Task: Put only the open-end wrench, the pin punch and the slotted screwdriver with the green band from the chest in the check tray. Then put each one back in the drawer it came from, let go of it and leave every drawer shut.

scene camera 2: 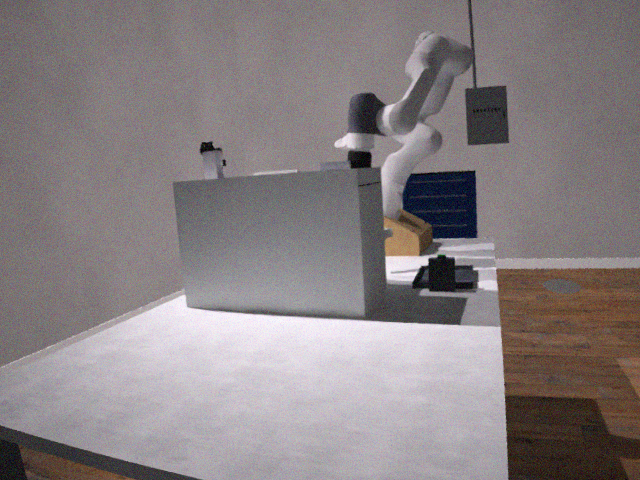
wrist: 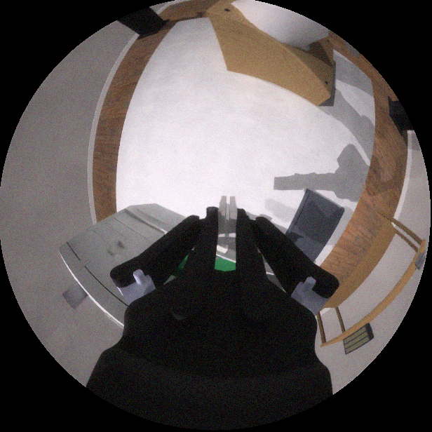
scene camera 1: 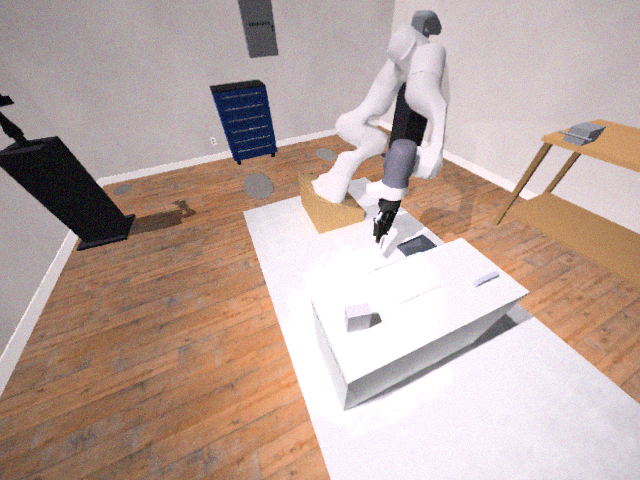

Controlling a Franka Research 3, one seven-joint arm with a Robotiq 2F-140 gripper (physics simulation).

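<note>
The white chest [scene camera 1: 429,315] [scene camera 2: 273,242] [wrist: 112,237] stands on the pale table, with its drawer side toward the arm's base. An open drawer [wrist: 225,264] shows a strip of green lining in the wrist view, largely hidden under my gripper. My gripper [scene camera 1: 383,246] [wrist: 227,204] points down at the drawer side, its tips beyond the drawer's front edge. Its fingers are drawn together with a thin gap, and I see no tool between them. The dark check tray [scene camera 1: 416,245] [wrist: 316,222] [scene camera 2: 467,279] lies beside the chest, and I see no tool in it. The wrench, punch and green-banded screwdriver do not show.
A pale block [scene camera 1: 357,317] [scene camera 2: 211,164] and a light bar [scene camera 1: 485,279] [scene camera 2: 334,165] lie on the chest top. A black block with a green top [scene camera 2: 442,273] stands by the tray. The arm's wooden base [scene camera 1: 330,214] [scene camera 2: 405,237] [wrist: 270,60] is behind the chest.
</note>
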